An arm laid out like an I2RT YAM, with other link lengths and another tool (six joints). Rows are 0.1 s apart.
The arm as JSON. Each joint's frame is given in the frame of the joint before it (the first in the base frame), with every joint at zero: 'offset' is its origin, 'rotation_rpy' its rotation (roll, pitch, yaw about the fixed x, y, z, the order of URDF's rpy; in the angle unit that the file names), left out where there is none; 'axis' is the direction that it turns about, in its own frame. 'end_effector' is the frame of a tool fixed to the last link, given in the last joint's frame.
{
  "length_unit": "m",
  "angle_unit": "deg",
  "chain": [
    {
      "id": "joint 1",
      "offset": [
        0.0,
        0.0,
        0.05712
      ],
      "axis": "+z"
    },
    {
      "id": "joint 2",
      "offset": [
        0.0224,
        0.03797,
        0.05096
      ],
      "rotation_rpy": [
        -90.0,
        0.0,
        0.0
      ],
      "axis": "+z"
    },
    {
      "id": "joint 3",
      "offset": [
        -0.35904,
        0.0,
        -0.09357
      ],
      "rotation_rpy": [
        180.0,
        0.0,
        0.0
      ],
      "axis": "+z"
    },
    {
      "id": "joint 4",
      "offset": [
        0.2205,
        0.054,
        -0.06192
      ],
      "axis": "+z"
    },
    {
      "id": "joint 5",
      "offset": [
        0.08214,
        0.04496,
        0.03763
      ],
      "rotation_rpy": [
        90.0,
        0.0,
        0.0
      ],
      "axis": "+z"
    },
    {
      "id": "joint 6",
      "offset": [
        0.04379,
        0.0,
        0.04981
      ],
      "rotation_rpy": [
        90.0,
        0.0,
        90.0
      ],
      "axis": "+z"
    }
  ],
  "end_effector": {
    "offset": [
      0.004,
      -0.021,
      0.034
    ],
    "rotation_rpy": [
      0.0,
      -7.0,
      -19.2
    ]
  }
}
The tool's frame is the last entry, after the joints.
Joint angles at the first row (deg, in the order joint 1, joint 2, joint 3, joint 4, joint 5, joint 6):
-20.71 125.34 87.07 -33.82 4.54 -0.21
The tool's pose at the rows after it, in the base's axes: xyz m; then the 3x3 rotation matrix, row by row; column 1 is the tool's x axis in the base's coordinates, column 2 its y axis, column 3 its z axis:
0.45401, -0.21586, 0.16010; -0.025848, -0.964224, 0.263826; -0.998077, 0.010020, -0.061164; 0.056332, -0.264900, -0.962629
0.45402, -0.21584, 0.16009; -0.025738, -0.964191, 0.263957; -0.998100, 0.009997, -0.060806; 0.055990, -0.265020, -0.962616
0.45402, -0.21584, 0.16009; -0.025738, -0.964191, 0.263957; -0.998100, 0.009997, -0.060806; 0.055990, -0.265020, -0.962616
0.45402, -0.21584, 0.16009; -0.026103, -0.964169, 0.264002; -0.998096, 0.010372, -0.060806; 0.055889, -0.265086, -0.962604
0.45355, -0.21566, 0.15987; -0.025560, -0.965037, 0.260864; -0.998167, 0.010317, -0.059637; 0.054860, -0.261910, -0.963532
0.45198, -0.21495, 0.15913; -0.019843, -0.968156, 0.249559; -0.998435, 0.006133, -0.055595; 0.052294, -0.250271, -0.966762
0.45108, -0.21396, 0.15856; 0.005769, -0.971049, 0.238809; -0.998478, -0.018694, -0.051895; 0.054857, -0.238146, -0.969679
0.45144, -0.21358, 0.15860; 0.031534, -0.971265, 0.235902; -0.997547, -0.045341, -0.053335; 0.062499, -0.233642, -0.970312
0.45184, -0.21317, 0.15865; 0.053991, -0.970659, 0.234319; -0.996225, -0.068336, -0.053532; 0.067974, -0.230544, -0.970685
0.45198, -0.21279, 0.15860; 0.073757, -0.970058, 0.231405; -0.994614, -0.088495, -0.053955; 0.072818, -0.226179, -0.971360
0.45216, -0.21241, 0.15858; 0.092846, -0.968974, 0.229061; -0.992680, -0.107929, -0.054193; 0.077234, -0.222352, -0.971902
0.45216, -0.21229, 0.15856; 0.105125, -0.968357, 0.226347; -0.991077, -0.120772, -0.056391; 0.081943, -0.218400, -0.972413
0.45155, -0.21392, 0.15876; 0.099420, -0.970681, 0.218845; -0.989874, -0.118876, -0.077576; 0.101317, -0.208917, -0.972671
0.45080, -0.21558, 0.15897; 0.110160, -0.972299, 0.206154; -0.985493, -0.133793, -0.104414; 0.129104, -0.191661, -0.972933
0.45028, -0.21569, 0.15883; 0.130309, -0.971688, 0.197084; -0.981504, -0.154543, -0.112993; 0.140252, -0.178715, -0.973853
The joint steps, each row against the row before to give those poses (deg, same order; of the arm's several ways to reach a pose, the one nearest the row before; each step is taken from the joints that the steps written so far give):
0.00 0.00 0.00 0.00 0.00 -0.02
0.00 0.00 0.00 0.00 -0.03 0.00
0.00 0.00 0.00 0.00 0.00 0.00
0.00 0.00 0.00 0.00 0.00 0.02
0.00 0.00 0.00 -0.20 0.00 -0.02
0.00 0.00 0.00 -0.68 0.00 -0.31
0.00 0.00 0.00 -0.50 -0.04 -1.48
0.00 0.00 0.00 0.04 0.07 -1.55
0.00 0.00 0.00 0.07 -0.03 -1.34
0.00 0.00 0.00 -0.02 0.03 -1.18
0.00 0.00 0.00 0.00 0.00 -1.13
0.00 0.00 0.00 -0.03 0.13 -0.77
0.00 0.00 0.00 0.03 1.29 0.00
0.00 0.00 0.00 -0.02 1.64 -1.05
0.00 0.00 0.00 -0.18 0.56 -1.31

